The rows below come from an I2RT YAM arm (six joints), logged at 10 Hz.
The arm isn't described. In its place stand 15 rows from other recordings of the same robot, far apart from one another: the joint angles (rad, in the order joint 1, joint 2, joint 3, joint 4, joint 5, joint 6), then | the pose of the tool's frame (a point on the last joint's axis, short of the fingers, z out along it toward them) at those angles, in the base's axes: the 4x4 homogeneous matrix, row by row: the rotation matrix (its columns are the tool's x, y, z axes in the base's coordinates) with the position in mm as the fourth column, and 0 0 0 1 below.
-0.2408 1.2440 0.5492 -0.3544 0.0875 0.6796 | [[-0.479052, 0.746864, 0.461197, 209.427], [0.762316, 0.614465, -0.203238, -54.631], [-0.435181, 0.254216, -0.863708, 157.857], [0, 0, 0, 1]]
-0.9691 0.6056 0.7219 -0.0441 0.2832 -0.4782 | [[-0.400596, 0.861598, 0.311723, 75.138], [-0.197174, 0.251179, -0.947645, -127.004], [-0.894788, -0.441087, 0.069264, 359.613], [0, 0, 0, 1]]
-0.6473 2.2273 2.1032 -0.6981 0.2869 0.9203 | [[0.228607, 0.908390, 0.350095, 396.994], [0.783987, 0.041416, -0.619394, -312.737], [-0.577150, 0.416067, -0.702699, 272.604], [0, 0, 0, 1]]
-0.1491 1.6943 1.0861 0.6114 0.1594 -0.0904 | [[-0.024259, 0.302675, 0.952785, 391.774], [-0.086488, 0.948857, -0.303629, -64.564], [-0.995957, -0.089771, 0.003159, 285.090], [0, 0, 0, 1]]
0.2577 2.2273 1.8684 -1.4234 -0.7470 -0.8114 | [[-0.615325, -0.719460, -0.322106, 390.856], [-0.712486, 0.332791, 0.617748, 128.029], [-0.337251, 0.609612, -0.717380, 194.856], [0, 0, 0, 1]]
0.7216 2.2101 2.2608 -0.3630 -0.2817 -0.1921 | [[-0.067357, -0.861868, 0.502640, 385.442], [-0.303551, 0.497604, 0.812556, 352.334], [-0.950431, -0.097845, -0.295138, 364.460], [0, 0, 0, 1]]
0.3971 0.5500 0.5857 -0.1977 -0.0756 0.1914 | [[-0.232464, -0.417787, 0.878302, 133.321], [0.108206, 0.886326, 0.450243, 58.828], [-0.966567, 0.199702, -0.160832, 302.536], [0, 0, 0, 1]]
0.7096 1.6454 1.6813 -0.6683 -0.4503 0.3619 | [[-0.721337, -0.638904, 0.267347, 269.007], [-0.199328, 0.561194, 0.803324, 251.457], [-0.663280, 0.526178, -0.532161, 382.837], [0, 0, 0, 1]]
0.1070 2.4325 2.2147 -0.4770 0.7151 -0.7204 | [[-0.755594, -0.104156, 0.646707, 549.380], [-0.582104, 0.559511, -0.590002, 35.532], [-0.300388, -0.822252, -0.483393, 226.460], [0, 0, 0, 1]]
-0.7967 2.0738 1.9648 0.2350 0.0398 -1.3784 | [[-0.711592, 0.228124, 0.664527, 352.743], [-0.675105, 0.039967, -0.736638, -362.834], [-0.194604, -0.972812, 0.125567, 391.563], [0, 0, 0, 1]]
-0.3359 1.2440 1.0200 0.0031 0.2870 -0.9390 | [[-0.587711, 0.173782, 0.790187, 273.280], [-0.614587, 0.539296, -0.575711, -106.084], [-0.526193, -0.823990, -0.210146, 343.913], [0, 0, 0, 1]]
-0.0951 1.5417 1.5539 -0.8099 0.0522 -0.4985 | [[-0.688485, -0.225515, 0.689298, 331.393], [-0.413952, 0.902597, -0.118164, -33.476], [-0.595510, -0.366690, -0.714777, 361.963], [0, 0, 0, 1]]
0.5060 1.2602 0.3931 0.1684 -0.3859 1.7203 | [[-0.609500, 0.660775, 0.438049, 190.748], [0.709636, 0.208385, 0.673047, 121.017], [0.353450, 0.721077, -0.595920, 148.078], [0, 0, 0, 1]]
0.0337 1.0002 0.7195 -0.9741 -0.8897 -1.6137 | [[0.303007, -0.937814, 0.169384, 158.377], [-0.619208, -0.058637, 0.783035, 33.012], [-0.724409, -0.342149, -0.598470, 233.817], [0, 0, 0, 1]]
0.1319 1.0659 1.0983 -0.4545 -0.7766 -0.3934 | [[-0.096183, -0.827700, 0.552867, 220.651], [-0.288587, 0.554774, 0.780348, 54.443], [-0.952610, -0.084494, -0.292223, 371.747], [0, 0, 0, 1]]
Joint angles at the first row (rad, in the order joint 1, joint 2, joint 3, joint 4, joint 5, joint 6):
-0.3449, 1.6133, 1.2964, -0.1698, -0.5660, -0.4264
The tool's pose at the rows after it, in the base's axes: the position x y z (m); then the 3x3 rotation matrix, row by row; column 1 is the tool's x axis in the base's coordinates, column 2 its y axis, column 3 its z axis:
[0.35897 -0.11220 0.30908], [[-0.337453 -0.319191 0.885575], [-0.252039 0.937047 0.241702], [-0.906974 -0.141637 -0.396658]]
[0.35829 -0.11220 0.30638], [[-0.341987 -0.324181 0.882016], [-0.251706 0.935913 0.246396], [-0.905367 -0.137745 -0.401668]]
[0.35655 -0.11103 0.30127], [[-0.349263 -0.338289 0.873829], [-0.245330 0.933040 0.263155], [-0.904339 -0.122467 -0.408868]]
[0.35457 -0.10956 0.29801], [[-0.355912 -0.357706 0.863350], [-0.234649 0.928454 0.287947], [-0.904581 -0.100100 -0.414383]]
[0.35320 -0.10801 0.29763], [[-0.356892 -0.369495 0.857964], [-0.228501 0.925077 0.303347], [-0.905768 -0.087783 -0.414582]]
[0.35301 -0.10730 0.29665], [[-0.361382 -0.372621 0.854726], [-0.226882 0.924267 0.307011], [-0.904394 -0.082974 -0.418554]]
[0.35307 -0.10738 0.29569], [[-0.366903 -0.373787 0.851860], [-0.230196 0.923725 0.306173], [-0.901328 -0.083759 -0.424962]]
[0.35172 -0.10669 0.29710], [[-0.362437 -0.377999 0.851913], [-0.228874 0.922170 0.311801], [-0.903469 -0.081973 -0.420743]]
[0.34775 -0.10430 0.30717], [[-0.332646 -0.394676 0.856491], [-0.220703 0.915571 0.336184], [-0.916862 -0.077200 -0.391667]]
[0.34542 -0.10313 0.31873], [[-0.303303 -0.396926 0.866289], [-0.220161 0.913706 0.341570], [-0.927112 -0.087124 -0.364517]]
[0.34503 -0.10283 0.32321], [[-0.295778 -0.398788 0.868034], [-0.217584 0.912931 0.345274], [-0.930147 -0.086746 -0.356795]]
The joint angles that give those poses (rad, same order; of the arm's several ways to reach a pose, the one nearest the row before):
-0.3534, 1.6169, 1.3000, -0.1712, -0.5625, -0.4308
-0.3544, 1.6168, 1.2921, -0.1716, -0.5671, -0.4341
-0.3543, 1.6144, 1.2741, -0.1714, -0.5824, -0.4341
-0.3544, 1.6110, 1.2627, -0.1801, -0.6061, -0.4313
-0.3528, 1.6064, 1.2580, -0.1861, -0.6201, -0.4280
-0.3513, 1.6065, 1.2563, -0.1907, -0.6217, -0.4280
-0.3513, 1.6084, 1.2575, -0.1982, -0.6195, -0.4340
-0.3513, 1.6020, 1.2551, -0.1990, -0.6260, -0.4324
-0.3513, 1.5788, 1.2601, -0.1985, -0.6565, -0.4182
-0.3513, 1.5614, 1.2758, -0.1970, -0.6672, -0.4072
-0.3513, 1.5579, 1.2867, -0.2024, -0.6724, -0.4020

